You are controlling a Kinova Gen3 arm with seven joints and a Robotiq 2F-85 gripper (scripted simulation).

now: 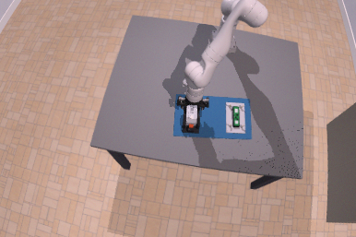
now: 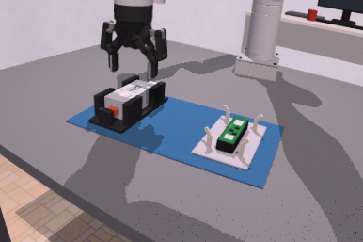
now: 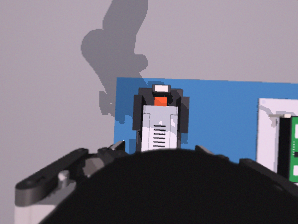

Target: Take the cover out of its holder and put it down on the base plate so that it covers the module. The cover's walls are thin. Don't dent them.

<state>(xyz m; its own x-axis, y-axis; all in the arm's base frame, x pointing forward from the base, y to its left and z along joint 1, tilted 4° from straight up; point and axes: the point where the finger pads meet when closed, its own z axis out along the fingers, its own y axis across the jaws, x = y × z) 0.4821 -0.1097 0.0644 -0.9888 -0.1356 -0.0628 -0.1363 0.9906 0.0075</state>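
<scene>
My gripper is now 6 cm above the light grey cover.
</scene>
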